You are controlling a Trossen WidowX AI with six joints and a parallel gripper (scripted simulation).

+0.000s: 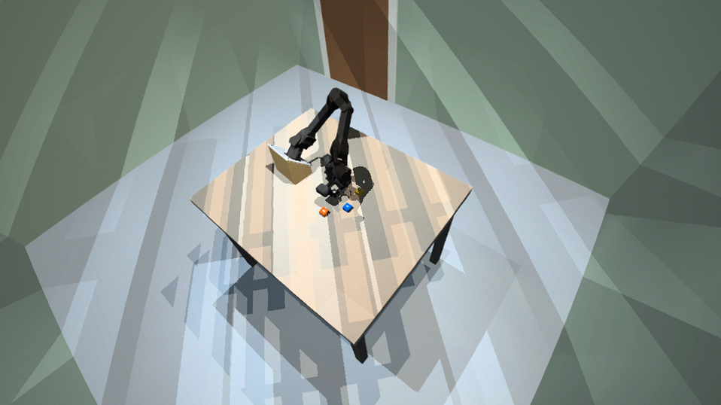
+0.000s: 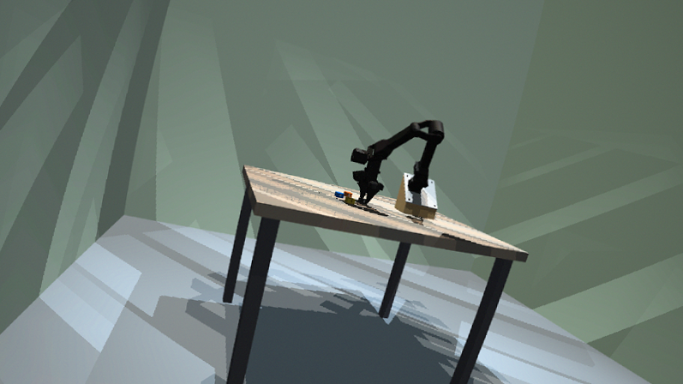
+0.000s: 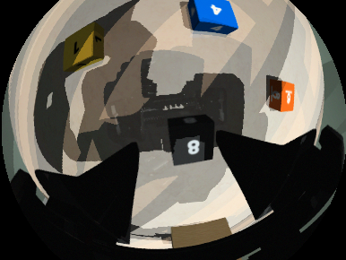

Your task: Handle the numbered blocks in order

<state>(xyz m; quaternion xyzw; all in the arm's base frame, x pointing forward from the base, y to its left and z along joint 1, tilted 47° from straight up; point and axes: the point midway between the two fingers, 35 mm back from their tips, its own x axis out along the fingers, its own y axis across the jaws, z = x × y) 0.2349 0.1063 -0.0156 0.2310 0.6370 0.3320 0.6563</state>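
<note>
The black block lies 10 mm to the right of my gripper tip. Also, from my gripper tip: yellow block (80 mm to the left, 80 mm ahead); then orange block (120 mm to the right, 50 mm ahead); then blue block (110 mm ahead, 20 mm to the right).
</note>
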